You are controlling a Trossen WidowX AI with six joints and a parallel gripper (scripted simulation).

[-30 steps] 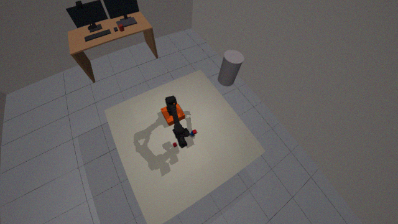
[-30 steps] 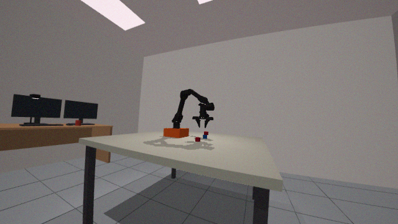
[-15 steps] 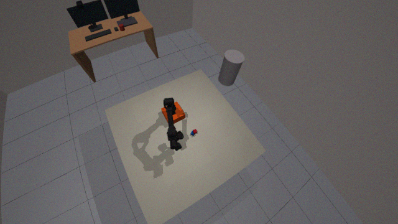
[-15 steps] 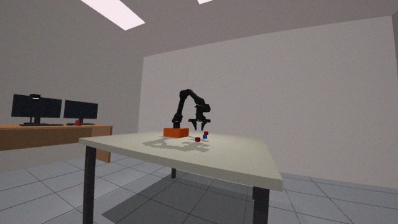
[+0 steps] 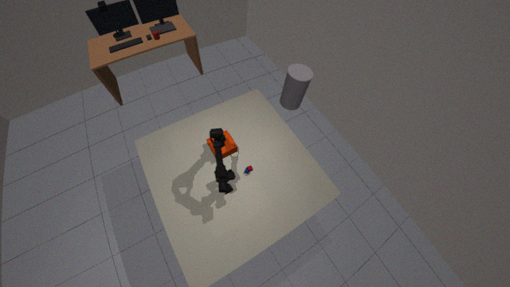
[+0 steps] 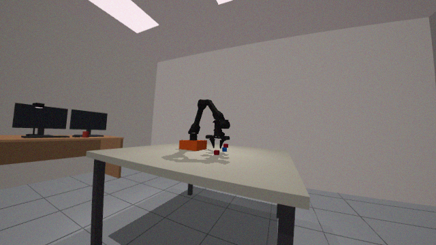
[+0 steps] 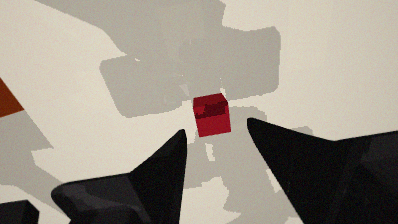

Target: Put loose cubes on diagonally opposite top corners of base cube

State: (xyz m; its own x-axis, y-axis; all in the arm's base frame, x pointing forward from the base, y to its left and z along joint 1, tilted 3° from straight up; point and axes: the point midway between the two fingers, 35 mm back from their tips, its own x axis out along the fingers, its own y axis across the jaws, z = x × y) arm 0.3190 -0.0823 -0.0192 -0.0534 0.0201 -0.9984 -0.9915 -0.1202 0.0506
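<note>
The red cube lies 30 mm below my gripper tip. Also, from my gripper tip: blue cube (210 mm to the left, 40 mm behind, 30 mm below).
</note>
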